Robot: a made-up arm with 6 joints. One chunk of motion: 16 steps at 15 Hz.
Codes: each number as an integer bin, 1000 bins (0 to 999) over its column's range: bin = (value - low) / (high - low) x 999, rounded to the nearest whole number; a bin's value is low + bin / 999 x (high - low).
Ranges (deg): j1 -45..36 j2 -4..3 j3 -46..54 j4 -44..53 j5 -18..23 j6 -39..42
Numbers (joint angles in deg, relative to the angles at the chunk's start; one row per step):
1: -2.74 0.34 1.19 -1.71 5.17 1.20
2: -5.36 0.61 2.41 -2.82 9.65 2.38
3: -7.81 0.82 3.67 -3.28 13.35 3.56
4: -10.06 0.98 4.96 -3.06 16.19 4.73
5: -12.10 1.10 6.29 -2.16 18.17 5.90
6: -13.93 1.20 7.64 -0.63 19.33 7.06
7: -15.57 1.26 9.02 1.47 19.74 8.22
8: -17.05 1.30 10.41 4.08 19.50 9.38
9: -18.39 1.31 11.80 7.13 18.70 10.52
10: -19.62 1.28 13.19 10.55 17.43 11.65
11: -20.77 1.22 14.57 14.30 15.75 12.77
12: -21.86 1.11 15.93 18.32 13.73 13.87
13: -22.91 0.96 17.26 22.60 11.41 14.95
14: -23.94 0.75 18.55 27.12 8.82 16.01
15: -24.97 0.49 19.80 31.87 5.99 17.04
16: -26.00 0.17 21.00 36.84 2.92 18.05
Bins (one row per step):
1: 521 619 471 436 565 496
2: 489 658 484 424 674 510
3: 459 688 496 419 764 525
4: 431 711 509 422 833 539
5: 406 728 522 431 881 554
6: 383 742 536 447 910 568
7: 363 751 550 468 920 582
8: 345 756 564 495 914 597
9: 328 758 577 527 894 611
10: 313 754 591 562 863 625
11: 299 745 605 600 822 638
12: 285 729 619 642 773 652
13: 272 708 632 686 717 665
14: 260 678 645 732 653 678
15: 247 641 657 781 585 691
16: 234 595 669 833 510 704

